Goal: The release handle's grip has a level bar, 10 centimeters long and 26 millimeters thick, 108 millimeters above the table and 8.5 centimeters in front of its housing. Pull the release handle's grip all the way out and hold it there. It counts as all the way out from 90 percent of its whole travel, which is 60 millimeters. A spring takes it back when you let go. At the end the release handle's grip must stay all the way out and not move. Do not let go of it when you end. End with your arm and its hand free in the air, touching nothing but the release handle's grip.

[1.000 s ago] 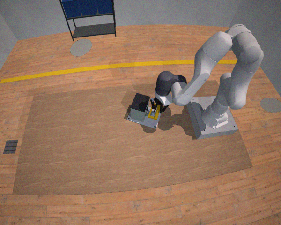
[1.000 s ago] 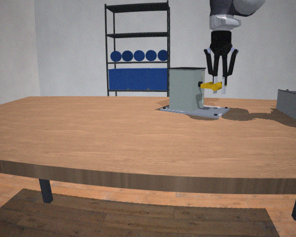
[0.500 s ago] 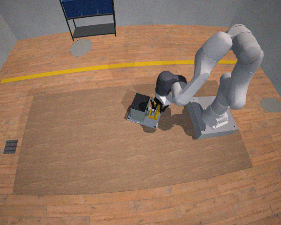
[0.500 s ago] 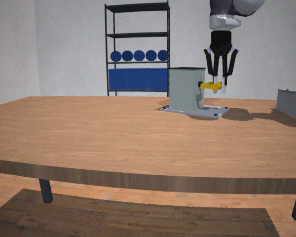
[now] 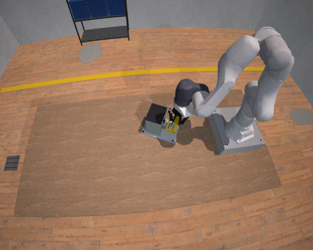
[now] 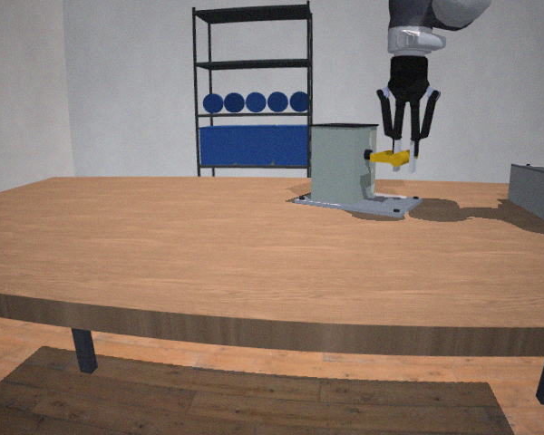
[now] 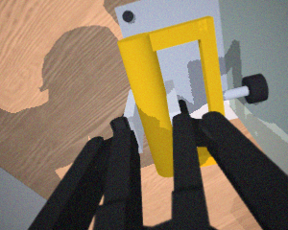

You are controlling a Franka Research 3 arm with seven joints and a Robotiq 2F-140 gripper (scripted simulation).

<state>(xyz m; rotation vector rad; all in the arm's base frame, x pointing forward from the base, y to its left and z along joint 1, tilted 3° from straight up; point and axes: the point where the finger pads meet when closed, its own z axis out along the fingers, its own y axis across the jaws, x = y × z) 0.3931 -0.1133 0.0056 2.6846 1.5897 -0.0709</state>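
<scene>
Right now my hand is 100 mm above the grey baseplate, 90 mm short of it and 50 mm to the left of it.
</scene>
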